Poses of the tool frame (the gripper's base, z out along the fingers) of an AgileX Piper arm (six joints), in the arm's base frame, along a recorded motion.
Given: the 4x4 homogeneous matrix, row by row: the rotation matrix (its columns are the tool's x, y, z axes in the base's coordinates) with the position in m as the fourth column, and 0 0 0 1 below. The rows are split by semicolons.
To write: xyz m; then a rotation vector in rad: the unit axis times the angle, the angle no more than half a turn. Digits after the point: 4 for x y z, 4 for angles.
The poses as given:
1: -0.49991 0.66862 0.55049 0.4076; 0.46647 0.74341 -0.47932 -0.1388; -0.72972 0.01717 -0.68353 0.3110; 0 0 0 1
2: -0.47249 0.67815 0.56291 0.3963; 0.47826 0.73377 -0.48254 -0.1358; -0.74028 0.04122 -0.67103 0.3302; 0 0 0 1
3: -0.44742 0.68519 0.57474 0.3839; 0.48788 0.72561 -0.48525 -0.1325; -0.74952 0.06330 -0.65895 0.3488; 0 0 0 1
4: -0.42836 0.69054 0.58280 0.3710; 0.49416 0.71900 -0.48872 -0.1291; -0.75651 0.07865 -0.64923 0.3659; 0 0 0 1
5: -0.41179 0.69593 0.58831 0.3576; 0.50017 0.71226 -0.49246 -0.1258; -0.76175 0.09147 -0.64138 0.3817; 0 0 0 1
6: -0.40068 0.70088 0.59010 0.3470; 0.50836 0.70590 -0.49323 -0.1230; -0.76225 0.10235 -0.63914 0.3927; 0 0 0 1
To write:
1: 0.4076 -0.1388 0.3110 0.8495 2.1903 -0.3459
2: 0.3963 -0.1358 0.3302 0.8687 2.1615 -0.3315
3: 0.3839 -0.1325 0.3488 0.8844 2.1351 -0.3181
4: 0.3710 -0.1291 0.3659 0.8959 2.1148 -0.3101
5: 0.3576 -0.1258 0.3817 0.9073 2.0977 -0.3042
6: 0.3470 -0.1230 0.3927 0.9196 2.0881 -0.2973
